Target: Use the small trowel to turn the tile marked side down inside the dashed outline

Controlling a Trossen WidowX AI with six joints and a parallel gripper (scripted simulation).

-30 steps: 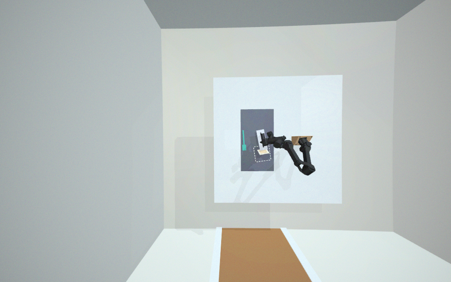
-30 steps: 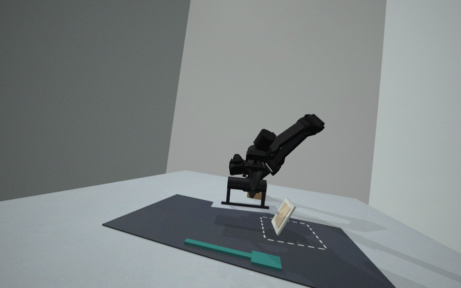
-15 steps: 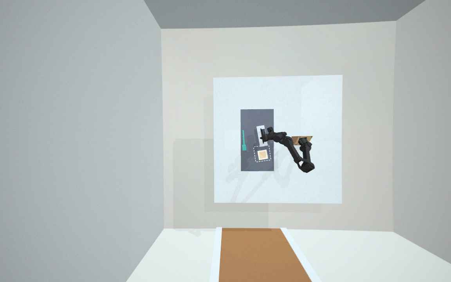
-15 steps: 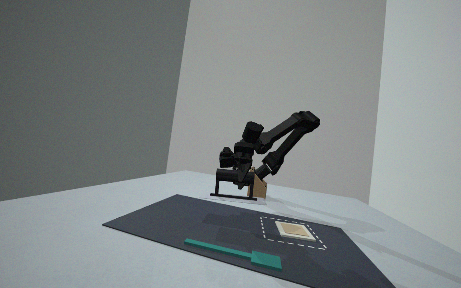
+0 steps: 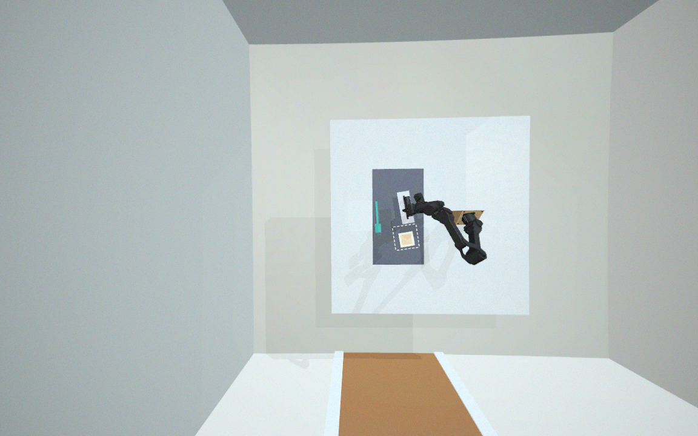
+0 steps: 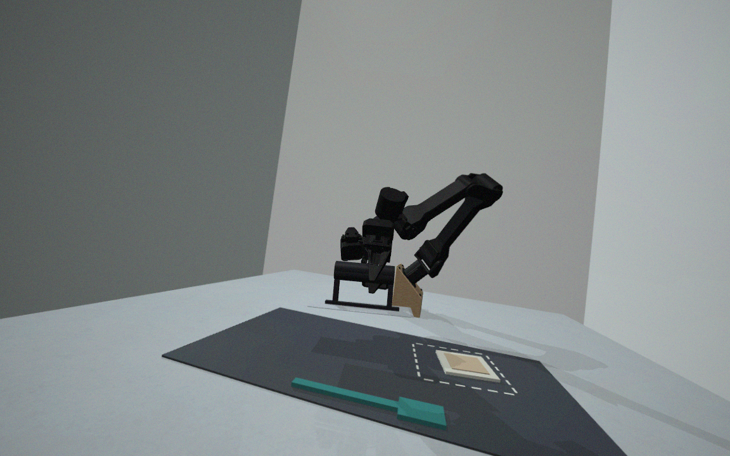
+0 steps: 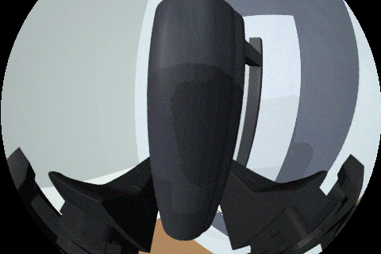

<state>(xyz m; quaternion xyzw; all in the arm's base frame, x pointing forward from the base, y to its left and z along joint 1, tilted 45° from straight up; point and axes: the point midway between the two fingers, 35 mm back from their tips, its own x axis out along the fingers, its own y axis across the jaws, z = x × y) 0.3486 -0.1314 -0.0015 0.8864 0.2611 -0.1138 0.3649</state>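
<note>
Right now the dark mat is 150 mm below my gripper tip, 40 mm to the left of it and 10 mm ahead of it. Also, from my gripper tip: teal trowel 150 mm ahead, 120 mm below, 40 mm to the left; then cream tile 200 mm to the left, 120 mm below, 20 mm behind.
</note>
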